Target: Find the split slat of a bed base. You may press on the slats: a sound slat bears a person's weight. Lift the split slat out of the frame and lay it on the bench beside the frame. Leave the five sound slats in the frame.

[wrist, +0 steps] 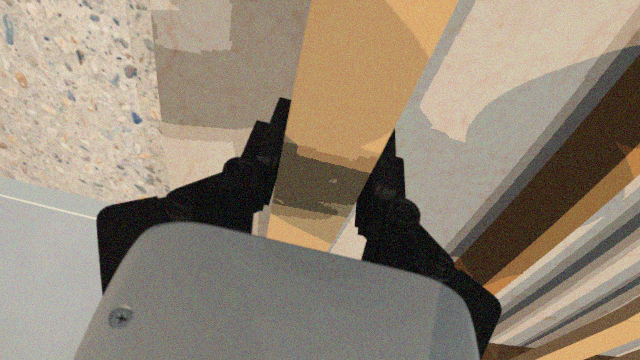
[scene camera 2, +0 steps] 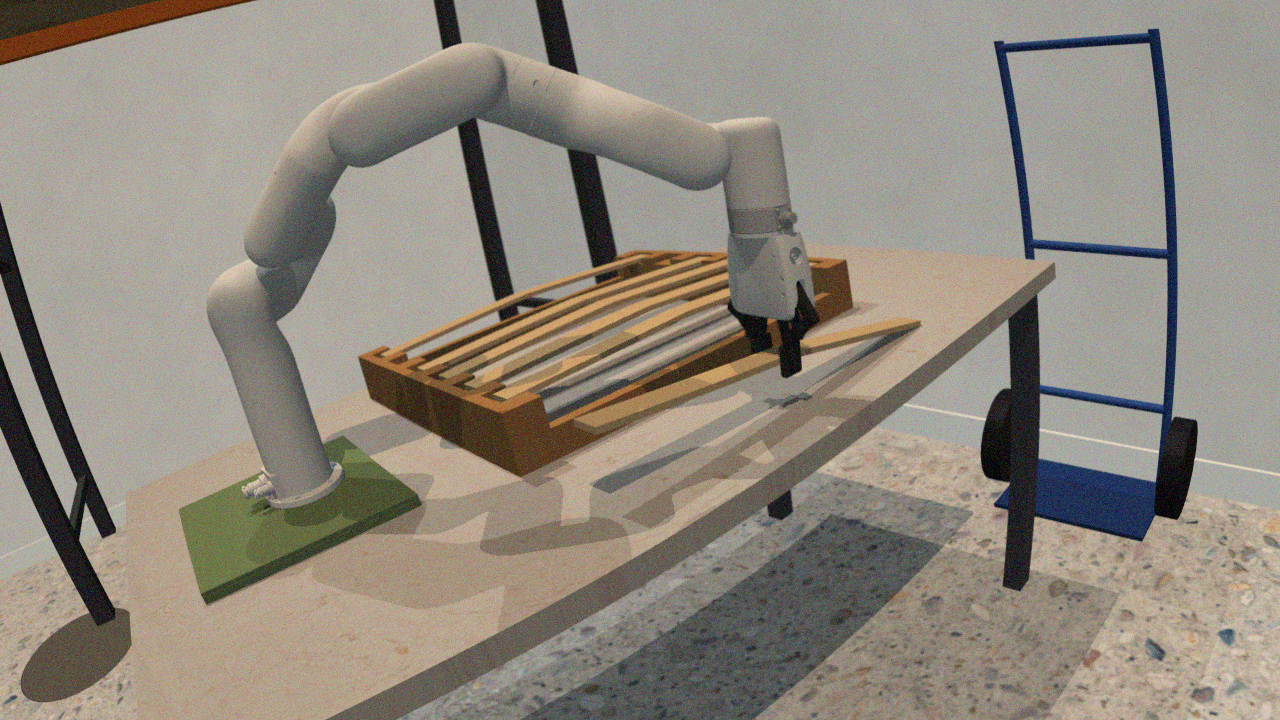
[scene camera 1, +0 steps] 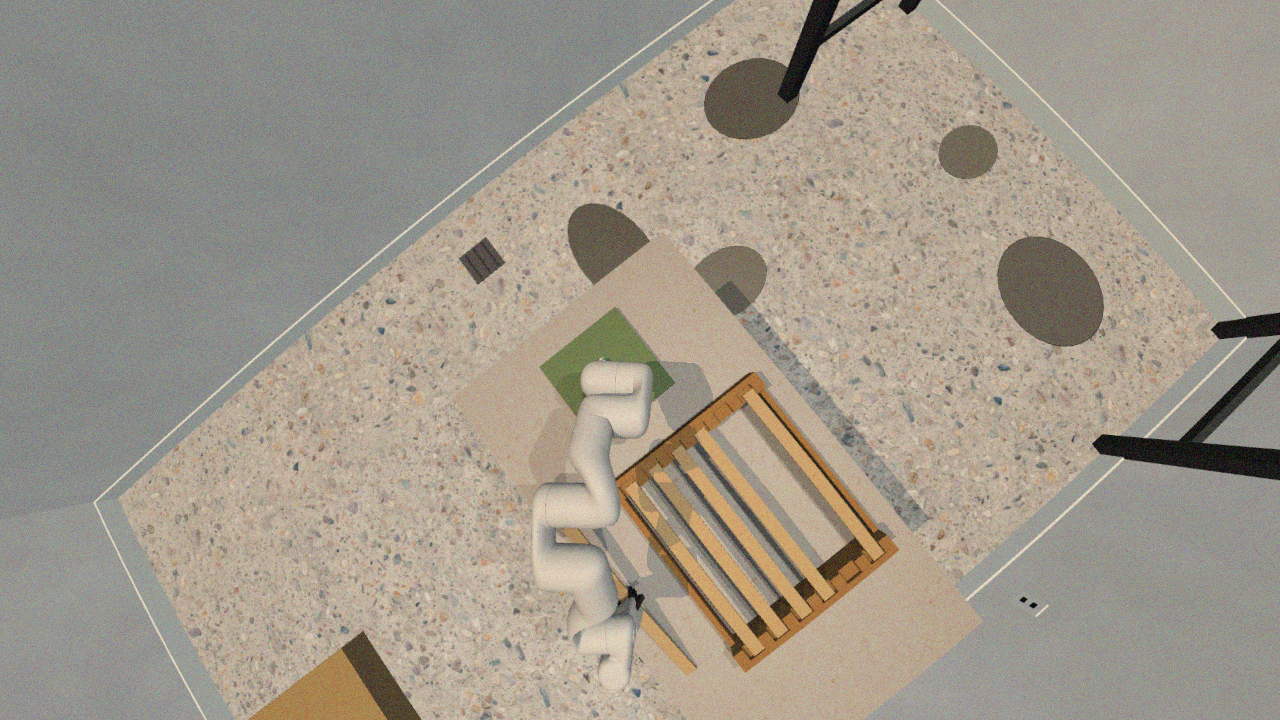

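Note:
A long pale wooden slat is outside the bed-base frame, alongside its long side. My gripper is shut on this slat near its middle, with one black finger at each edge. In scene camera 2 the slat is tilted: its near end is above the bench, and its far end is close to its shadow, at or near the surface. Whether the far end touches is unclear. Several other slats lie across the frame. No crack is clearly visible.
The arm stands on a green plate at one end of the bench. The frame's raised side rail is close beside the held slat. A blue hand truck stands on the floor past the bench. A yellow-brown box is at lower left.

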